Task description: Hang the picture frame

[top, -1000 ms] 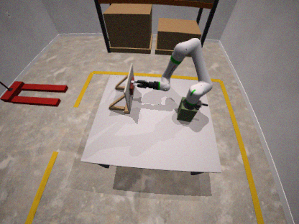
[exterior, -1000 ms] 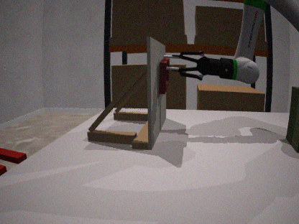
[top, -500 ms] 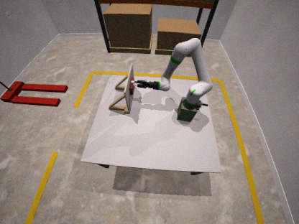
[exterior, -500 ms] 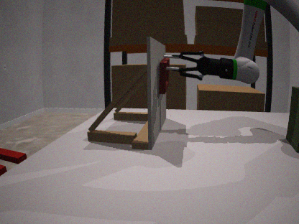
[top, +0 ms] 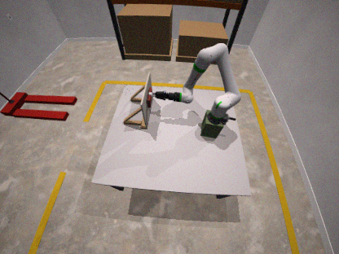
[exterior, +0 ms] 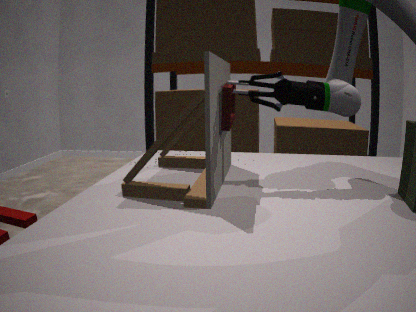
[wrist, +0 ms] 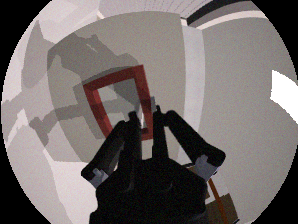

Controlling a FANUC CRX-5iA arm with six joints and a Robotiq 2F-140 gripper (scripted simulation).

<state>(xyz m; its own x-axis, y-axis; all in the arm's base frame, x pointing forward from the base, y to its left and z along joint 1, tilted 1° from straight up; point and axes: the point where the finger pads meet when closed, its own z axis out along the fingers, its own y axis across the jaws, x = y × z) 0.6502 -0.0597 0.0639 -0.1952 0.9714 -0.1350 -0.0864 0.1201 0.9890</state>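
The red picture frame is 40 mm ahead of my hand and 50 mm below it. From my hand the other things lie so: grey wall panel 60 mm ahead, 110 mm below.
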